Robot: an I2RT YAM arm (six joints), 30 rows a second.
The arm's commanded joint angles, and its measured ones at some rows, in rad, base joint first. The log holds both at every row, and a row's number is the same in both.
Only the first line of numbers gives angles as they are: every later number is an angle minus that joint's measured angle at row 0.
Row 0, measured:
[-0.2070, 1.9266, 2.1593, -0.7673, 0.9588, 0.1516]
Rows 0 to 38, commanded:
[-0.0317, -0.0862, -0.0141, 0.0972, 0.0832, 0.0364]
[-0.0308, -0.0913, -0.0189, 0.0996, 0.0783, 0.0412]
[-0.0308, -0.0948, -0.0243, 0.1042, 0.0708, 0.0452]
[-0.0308, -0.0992, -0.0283, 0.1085, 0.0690, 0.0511]
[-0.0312, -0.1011, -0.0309, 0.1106, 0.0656, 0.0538]
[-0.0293, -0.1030, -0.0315, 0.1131, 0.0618, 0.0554]
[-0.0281, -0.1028, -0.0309, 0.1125, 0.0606, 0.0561]
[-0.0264, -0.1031, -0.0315, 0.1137, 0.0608, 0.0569]
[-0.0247, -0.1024, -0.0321, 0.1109, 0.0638, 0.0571]
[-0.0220, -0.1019, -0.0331, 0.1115, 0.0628, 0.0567]
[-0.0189, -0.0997, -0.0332, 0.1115, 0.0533, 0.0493]
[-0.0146, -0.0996, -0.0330, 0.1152, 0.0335, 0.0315]
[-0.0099, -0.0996, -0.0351, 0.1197, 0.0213, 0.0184]
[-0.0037, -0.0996, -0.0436, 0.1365, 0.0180, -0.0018]
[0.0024, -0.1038, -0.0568, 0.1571, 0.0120, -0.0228]
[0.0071, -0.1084, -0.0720, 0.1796, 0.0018, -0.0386]
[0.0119, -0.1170, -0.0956, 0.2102, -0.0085, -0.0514]
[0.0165, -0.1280, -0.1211, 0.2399, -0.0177, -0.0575]
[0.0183, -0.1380, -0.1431, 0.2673, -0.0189, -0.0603]
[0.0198, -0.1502, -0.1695, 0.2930, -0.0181, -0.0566]
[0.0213, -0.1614, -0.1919, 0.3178, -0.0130, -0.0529]
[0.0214, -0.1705, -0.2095, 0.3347, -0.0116, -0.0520]
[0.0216, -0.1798, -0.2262, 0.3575, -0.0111, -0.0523]
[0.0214, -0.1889, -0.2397, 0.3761, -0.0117, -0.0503]
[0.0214, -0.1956, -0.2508, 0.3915, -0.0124, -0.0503]
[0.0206, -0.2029, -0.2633, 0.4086, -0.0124, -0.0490]
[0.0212, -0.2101, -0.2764, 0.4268, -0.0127, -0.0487]
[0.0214, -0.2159, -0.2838, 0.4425, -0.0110, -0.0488]
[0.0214, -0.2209, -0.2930, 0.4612, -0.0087, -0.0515]
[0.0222, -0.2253, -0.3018, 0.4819, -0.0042, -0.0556]
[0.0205, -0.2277, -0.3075, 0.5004, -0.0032, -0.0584]
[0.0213, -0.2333, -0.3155, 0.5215, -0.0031, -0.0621]
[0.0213, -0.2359, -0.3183, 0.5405, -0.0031, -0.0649]
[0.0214, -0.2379, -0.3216, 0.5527, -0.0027, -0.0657]
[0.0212, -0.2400, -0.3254, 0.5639, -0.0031, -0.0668]
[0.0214, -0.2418, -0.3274, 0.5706, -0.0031, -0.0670]
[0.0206, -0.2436, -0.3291, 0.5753, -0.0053, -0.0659]
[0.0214, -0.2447, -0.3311, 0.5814, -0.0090, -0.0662]
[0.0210, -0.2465, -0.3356, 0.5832, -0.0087, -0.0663]
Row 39, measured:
[0.0195, -0.2044, -0.3296, 0.4821, -0.0274, -0.0751]
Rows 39 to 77, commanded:
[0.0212, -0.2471, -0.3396, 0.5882, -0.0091, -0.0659]
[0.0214, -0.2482, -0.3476, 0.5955, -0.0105, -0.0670]
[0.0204, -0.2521, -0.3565, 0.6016, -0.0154, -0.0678]
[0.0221, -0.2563, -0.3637, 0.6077, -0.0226, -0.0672]
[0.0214, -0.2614, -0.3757, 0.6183, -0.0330, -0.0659]
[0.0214, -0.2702, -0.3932, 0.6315, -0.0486, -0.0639]
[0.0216, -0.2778, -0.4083, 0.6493, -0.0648, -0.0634]
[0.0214, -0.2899, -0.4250, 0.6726, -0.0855, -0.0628]
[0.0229, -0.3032, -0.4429, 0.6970, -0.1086, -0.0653]
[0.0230, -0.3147, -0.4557, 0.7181, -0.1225, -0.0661]
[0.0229, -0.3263, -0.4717, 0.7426, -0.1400, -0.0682]
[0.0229, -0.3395, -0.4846, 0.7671, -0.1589, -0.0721]
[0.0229, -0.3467, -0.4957, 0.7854, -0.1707, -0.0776]
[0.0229, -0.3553, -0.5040, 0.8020, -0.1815, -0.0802]
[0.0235, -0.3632, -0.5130, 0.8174, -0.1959, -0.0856]
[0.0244, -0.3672, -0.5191, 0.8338, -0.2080, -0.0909]
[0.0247, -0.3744, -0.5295, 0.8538, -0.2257, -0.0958]
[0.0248, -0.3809, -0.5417, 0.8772, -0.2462, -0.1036]
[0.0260, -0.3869, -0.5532, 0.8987, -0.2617, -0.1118]
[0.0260, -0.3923, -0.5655, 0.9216, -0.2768, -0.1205]
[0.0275, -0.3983, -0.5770, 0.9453, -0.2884, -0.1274]
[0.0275, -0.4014, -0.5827, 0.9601, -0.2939, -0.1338]
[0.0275, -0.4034, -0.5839, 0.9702, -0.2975, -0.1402]
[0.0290, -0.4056, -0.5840, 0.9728, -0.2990, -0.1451]
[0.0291, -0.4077, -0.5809, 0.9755, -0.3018, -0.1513]
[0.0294, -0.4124, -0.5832, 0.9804, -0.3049, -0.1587]
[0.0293, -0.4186, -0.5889, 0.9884, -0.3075, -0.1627]
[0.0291, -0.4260, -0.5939, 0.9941, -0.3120, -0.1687]
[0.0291, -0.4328, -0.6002, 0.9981, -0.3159, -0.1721]
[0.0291, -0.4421, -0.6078, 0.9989, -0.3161, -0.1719]
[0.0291, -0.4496, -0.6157, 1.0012, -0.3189, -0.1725]
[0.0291, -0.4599, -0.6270, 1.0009, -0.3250, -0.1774]
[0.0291, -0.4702, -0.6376, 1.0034, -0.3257, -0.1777]
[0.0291, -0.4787, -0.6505, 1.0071, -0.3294, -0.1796]
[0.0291, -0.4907, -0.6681, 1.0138, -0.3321, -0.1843]
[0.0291, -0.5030, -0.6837, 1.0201, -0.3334, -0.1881]
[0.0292, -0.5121, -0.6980, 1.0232, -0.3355, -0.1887]
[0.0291, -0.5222, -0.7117, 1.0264, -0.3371, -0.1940]
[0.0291, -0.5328, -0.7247, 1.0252, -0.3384, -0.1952]
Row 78, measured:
[0.0245, -0.4989, -0.6946, 0.9872, -0.3288, -0.1758]
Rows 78 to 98, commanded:
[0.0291, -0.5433, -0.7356, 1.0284, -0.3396, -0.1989]
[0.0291, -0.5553, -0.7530, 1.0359, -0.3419, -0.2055]
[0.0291, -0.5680, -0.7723, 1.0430, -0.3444, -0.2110]
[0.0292, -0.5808, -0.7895, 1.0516, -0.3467, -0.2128]
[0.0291, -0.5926, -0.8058, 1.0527, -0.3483, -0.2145]
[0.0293, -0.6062, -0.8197, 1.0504, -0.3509, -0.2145]
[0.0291, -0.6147, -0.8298, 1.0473, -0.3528, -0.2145]
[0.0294, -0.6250, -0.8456, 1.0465, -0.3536, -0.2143]
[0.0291, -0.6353, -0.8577, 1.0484, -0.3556, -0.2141]
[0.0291, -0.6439, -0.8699, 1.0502, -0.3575, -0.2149]
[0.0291, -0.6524, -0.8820, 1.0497, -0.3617, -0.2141]
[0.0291, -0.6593, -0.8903, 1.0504, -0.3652, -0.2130]
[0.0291, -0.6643, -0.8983, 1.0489, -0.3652, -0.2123]
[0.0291, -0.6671, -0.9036, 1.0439, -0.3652, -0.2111]
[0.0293, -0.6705, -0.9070, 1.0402, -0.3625, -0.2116]
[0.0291, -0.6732, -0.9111, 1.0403, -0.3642, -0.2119]
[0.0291, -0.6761, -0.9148, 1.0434, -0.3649, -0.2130]
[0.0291, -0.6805, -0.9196, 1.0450, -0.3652, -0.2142]
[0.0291, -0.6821, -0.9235, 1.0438, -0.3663, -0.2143]
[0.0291, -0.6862, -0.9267, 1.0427, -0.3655, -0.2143]
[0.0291, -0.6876, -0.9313, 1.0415, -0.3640, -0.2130]
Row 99, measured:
[0.0245, -0.6683, -0.9147, 1.0269, -0.3631, -0.2082]
